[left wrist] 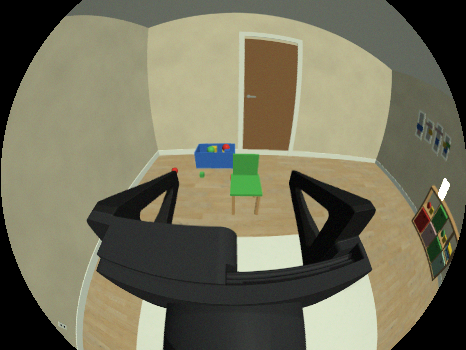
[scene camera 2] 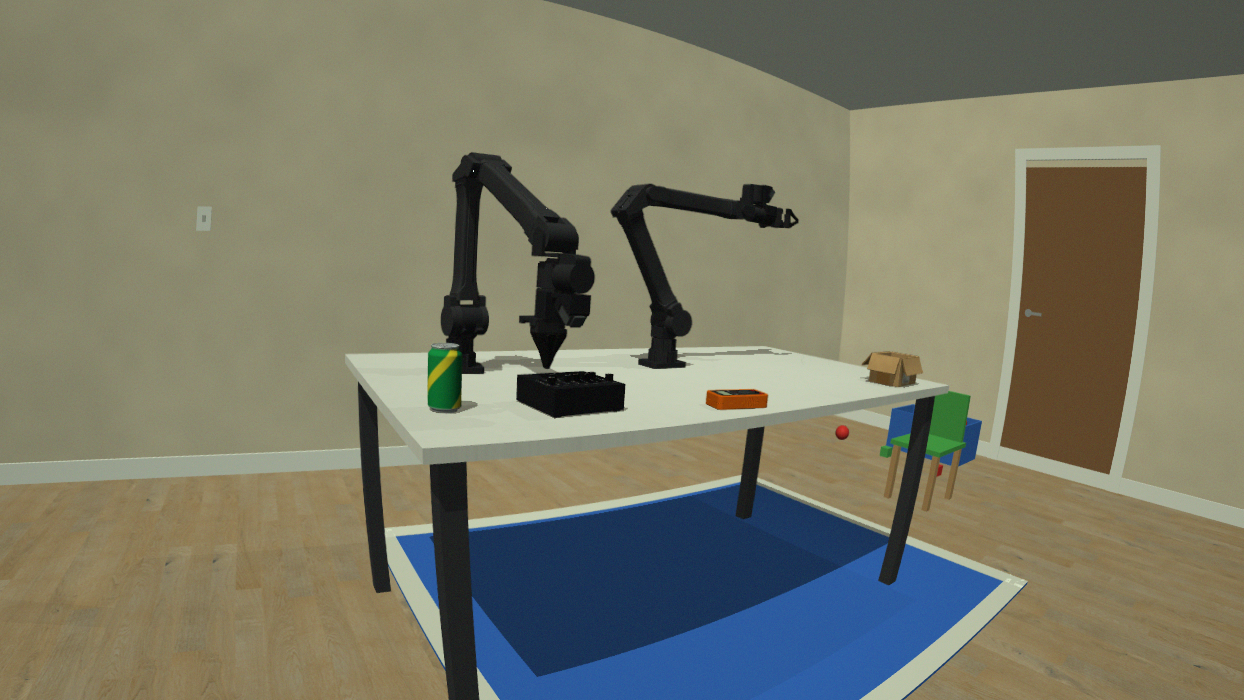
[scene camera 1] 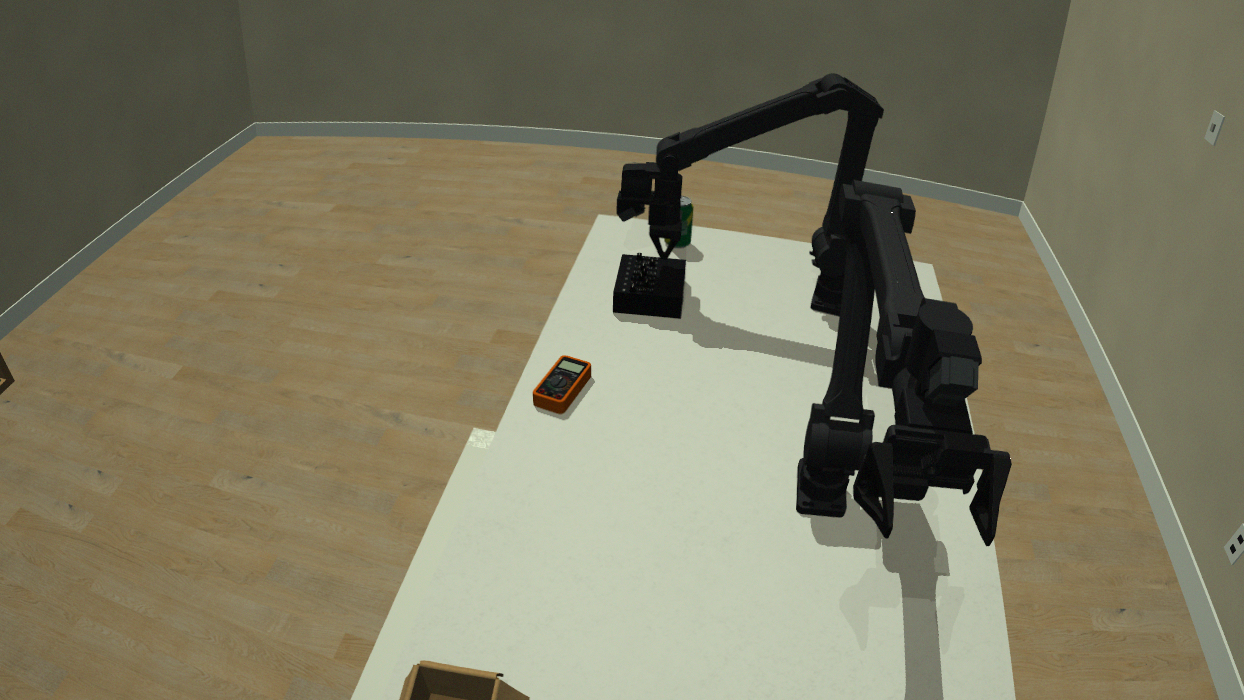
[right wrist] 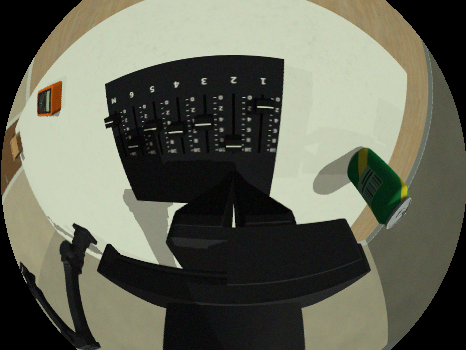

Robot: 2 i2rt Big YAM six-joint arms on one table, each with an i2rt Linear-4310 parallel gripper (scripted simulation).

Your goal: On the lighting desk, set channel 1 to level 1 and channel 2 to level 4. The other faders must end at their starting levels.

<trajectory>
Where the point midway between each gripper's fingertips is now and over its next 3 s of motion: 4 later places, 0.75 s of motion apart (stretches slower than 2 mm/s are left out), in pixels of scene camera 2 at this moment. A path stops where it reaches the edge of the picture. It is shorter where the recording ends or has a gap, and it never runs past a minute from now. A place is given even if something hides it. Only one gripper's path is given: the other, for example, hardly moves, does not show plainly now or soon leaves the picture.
My right gripper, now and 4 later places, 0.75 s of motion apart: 546, 368; 546, 374; 546, 376; 547, 377; 550, 378
</trajectory>
